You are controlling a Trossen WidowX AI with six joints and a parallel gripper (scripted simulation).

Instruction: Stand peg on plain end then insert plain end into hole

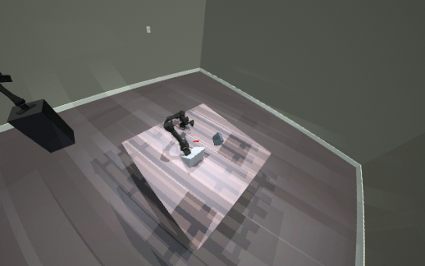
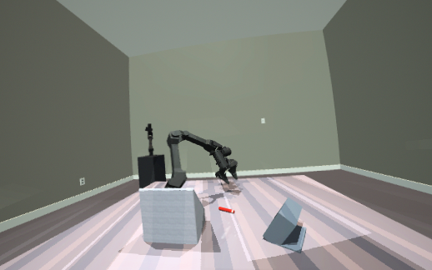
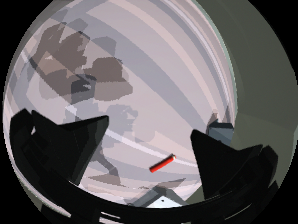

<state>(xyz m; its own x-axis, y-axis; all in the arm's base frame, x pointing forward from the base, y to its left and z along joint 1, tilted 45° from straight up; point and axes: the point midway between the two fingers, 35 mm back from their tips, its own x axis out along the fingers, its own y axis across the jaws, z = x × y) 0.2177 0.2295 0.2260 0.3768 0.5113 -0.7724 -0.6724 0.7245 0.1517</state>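
Right now the red peg is 18 cm to the right of my gripper tip and 8 cm below it. Round my gripper tip: panel (32 cm to the right, 21 cm ahead, 4 cm below).
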